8 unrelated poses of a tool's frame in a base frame.
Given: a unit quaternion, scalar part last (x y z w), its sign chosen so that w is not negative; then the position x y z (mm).
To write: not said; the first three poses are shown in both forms.
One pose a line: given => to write
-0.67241 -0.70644 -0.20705 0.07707 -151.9 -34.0 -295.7 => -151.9 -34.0 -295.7 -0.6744 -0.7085 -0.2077 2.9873
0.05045 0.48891 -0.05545 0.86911 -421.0 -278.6 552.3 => -421.0 -278.6 552.3 0.1020 0.9884 -0.1121 1.0348
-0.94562 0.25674 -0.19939 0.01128 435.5 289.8 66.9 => 435.5 289.8 66.9 -0.9457 0.2568 -0.1994 3.1190
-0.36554 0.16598 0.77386 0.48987 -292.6 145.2 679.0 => -292.6 145.2 679.0 -0.4193 0.1904 0.8877 2.1177
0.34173 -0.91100 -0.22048 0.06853 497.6 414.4 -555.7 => 497.6 414.4 -555.7 0.3425 -0.9131 -0.2210 3.0044
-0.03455 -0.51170 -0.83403 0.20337 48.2 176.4 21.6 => 48.2 176.4 21.6 -0.0353 -0.5226 -0.8518 2.7320
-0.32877 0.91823 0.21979 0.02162 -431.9 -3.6 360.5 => -431.9 -3.6 360.5 -0.3288 0.9184 0.2198 3.0983
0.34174 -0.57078 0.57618 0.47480 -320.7 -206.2 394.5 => -320.7 -206.2 394.5 0.3883 -0.6485 0.6547 2.1521
